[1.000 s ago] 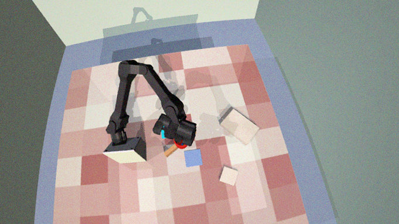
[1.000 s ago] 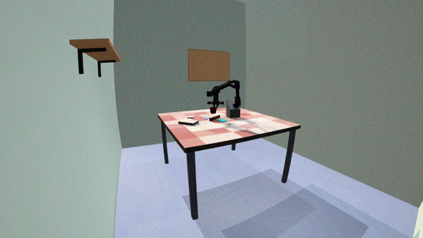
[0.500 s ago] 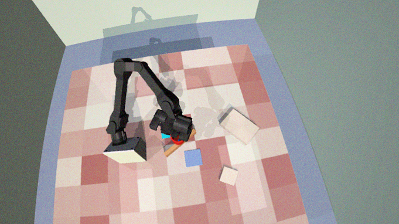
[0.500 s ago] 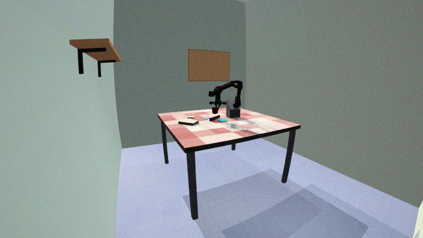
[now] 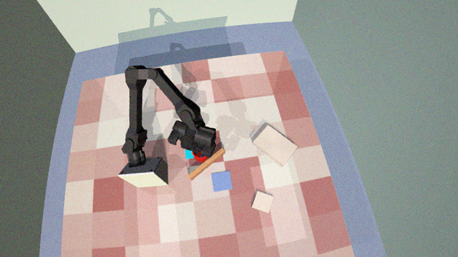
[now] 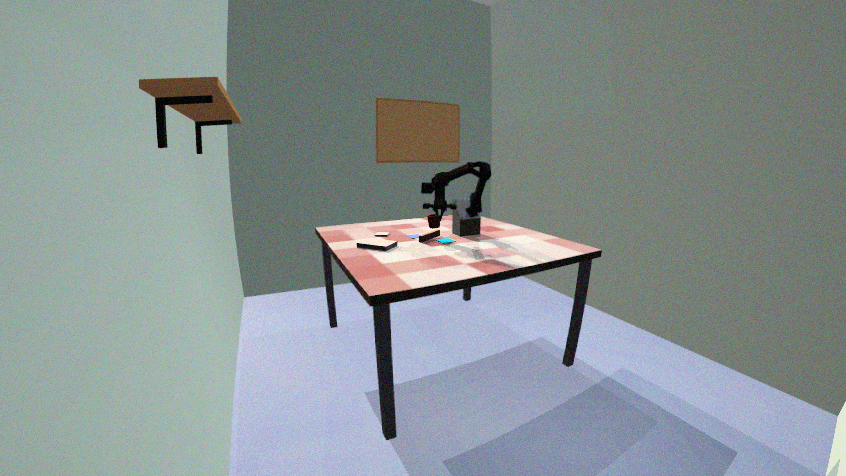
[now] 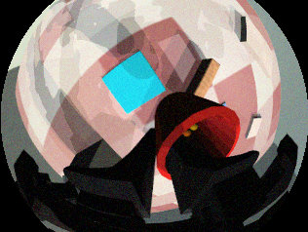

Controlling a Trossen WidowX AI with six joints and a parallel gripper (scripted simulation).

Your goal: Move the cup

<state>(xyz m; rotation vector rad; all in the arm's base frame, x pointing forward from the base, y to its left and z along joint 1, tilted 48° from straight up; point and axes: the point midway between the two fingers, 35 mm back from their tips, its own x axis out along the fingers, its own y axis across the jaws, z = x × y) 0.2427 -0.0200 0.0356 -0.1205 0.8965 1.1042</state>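
The cyan pad lies 10 mm behind my gripper tip, 50 mm to the left of it and 110 mm below it. From my gripper tip the other things lie so: red cup (20 mm ahead, 20 mm to the right); then wooden bar (40 mm ahead, 40 mm to the right, 100 mm below); then blue pad (80 mm ahead, 130 mm to the right, 110 mm below).
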